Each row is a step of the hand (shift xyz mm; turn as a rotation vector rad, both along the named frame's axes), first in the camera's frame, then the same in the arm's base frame.
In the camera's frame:
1: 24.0 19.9 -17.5 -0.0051 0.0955 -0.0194
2: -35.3 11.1 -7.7 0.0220 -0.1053 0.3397
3: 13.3 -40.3 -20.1 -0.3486 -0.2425 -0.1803
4: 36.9 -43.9 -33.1 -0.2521 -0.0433 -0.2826
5: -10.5 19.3 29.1 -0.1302 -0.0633 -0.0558
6: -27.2 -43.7 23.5 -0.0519 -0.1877 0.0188
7: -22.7 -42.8 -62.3 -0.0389 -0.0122 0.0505
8: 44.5 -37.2 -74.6 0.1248 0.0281 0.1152
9: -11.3 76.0 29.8 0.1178 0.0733 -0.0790
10: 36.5 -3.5 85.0 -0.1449 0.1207 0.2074
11: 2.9 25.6 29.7 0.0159 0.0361 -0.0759
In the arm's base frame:
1: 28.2 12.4 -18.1 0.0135 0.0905 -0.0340
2: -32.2 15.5 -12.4 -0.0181 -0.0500 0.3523
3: 7.0 -44.7 -12.5 -0.3752 -0.2063 -0.1716
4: 30.3 -54.4 -22.6 -0.2382 -0.0460 -0.2940
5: -8.6 25.3 24.8 -0.1359 -0.0487 -0.0569
6: -36.0 -34.0 27.4 -0.0861 -0.1705 0.0424
7: -26.3 -48.0 -56.8 -0.0435 0.0031 0.0481
8: 41.4 -56.0 -63.8 0.1206 0.0252 0.1202
9: 0.9 80.7 16.8 0.1337 0.0382 -0.0784
10: 30.0 4.4 87.4 -0.1329 0.1761 0.1730
11: 5.7 29.3 25.6 0.0267 0.0199 -0.0788

